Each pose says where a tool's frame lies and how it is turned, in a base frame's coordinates. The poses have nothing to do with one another.
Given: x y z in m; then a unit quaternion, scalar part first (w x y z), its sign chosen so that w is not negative.
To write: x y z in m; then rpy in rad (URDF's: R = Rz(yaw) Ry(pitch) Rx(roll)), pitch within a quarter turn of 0, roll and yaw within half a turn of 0. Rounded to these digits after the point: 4 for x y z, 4 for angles.
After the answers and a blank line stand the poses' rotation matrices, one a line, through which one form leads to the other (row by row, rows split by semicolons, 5 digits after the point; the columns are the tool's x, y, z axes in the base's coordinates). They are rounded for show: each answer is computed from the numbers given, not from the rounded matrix.
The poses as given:
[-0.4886, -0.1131, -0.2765, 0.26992, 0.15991, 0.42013, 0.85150]
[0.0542, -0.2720, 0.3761, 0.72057, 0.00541, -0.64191, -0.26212]
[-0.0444, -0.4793, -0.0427, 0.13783, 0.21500, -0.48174, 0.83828]
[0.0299, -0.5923, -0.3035, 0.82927, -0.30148, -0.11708, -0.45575]
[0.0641, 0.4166, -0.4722, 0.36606, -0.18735, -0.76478, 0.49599]
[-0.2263, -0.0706, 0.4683, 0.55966, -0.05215, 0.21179, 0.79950]
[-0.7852, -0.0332, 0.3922, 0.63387, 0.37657, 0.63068, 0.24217]
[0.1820, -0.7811, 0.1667, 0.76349, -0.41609, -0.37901, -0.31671]
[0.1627, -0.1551, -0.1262, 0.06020, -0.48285, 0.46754, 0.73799]
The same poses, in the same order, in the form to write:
[-0.4886, -0.1131, -0.2765, 0.9317, -0.0455, 2.5047]
[0.0542, -0.2720, 0.3761, 1.0986, -1.1738, -1.4711]
[-0.0444, -0.4793, -0.0427, -1.0359, -0.5158, 3.1141]
[0.0299, -0.5923, -0.3035, -0.4615, -0.4881, -0.8882]
[0.0641, 0.4166, -0.4722, -1.8325, -0.3834, 2.3654]
[-0.2263, -0.0706, 0.4683, 0.3004, 0.3262, 1.9699]
[-0.7852, -0.0332, 0.3922, 1.6715, 0.6651, 1.4598]
[0.1820, -0.7811, 0.1667, -0.8232, -1.0015, -0.3174]
[0.1627, -0.1551, -0.1262, 1.4192, 0.8772, -2.5384]

-0.80314 -0.32531 0.49913; 0.59405 -0.50126 0.62916; 0.04552 0.80182 0.59583
0.03849 0.37080 -0.92791; -0.38469 0.86253 0.32872; 0.92224 0.34431 0.17585
-0.86956 -0.43822 0.22766; 0.02393 -0.49786 -0.86693; 0.49325 -0.74839 0.44341
0.55717 0.82648 0.08062; -0.68529 0.40280 0.60674; 0.46898 -0.39330 0.79080
-0.66180 -0.07656 -0.74576; 0.64969 0.43778 -0.62149; 0.37407 -0.89581 -0.23998
-0.36812 -0.91699 0.15367; 0.87281 -0.28385 0.39703; -0.32045 0.28028 0.90485
0.08719 0.16798 0.98193; 0.78200 0.59910 -0.17193; -0.61715 0.78286 -0.07912
0.51209 0.79901 -0.31518; -0.16821 0.45313 0.87543; 0.84230 -0.39529 0.36644
-0.52646 -0.54036 -0.65639; -0.36265 -0.55556 0.74822; -0.76898 0.63195 0.09652

